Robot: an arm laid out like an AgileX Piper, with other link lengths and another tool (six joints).
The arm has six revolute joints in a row. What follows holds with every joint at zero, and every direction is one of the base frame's.
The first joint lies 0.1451 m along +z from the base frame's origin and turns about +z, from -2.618 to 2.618 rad.
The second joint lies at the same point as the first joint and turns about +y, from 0 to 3.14 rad.
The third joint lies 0.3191 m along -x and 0.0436 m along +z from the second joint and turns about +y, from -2.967 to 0 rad.
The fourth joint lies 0.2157 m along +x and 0.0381 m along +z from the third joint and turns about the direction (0.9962, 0, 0.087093), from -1.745 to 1.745 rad.
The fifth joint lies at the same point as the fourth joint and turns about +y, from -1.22 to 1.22 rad.
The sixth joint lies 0.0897 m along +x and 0.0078 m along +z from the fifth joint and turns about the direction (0.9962, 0, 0.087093), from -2.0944 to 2.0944 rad.
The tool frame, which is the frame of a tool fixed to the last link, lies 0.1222 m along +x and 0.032 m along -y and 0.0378 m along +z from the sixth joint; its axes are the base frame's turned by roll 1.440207, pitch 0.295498 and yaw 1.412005 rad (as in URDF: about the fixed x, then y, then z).
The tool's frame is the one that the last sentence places.
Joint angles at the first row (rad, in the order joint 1, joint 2, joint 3, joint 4, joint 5, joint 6):
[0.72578, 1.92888, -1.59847, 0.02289, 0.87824, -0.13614]
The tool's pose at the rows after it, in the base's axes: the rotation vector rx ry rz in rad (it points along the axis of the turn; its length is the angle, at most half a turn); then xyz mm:
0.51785 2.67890 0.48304 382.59 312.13 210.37
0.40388 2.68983 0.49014 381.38 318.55 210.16
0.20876 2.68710 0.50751 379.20 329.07 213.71
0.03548 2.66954 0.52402 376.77 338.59 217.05
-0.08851 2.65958 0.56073 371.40 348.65 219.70
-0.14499 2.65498 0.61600 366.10 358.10 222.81
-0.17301 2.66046 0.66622 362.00 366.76 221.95
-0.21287 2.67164 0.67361 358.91 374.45 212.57
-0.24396 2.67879 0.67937 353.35 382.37 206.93
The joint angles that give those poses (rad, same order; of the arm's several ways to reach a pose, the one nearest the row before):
[0.72577, 1.93901, -1.60046, 0.03897, 0.87547, -0.19683]
[0.72578, 1.94257, -1.60032, 0.05706, 0.86904, -0.28901]
[0.72577, 1.94257, -1.60176, 0.08478, 0.85671, -0.44514]
[0.72577, 1.94255, -1.60175, 0.11112, 0.84207, -0.58647]
[0.72576, 1.94257, -1.60176, 0.16085, 0.83387, -0.70499]
[0.72577, 1.94254, -1.60172, 0.22161, 0.82494, -0.78054]
[0.72577, 1.95115, -1.60300, 0.27992, 0.81868, -0.83422]
[0.73390, 1.97329, -1.60299, 0.30070, 0.81168, -0.86931]
[0.74979, 1.98639, -1.60302, 0.30968, 0.80660, -0.88298]

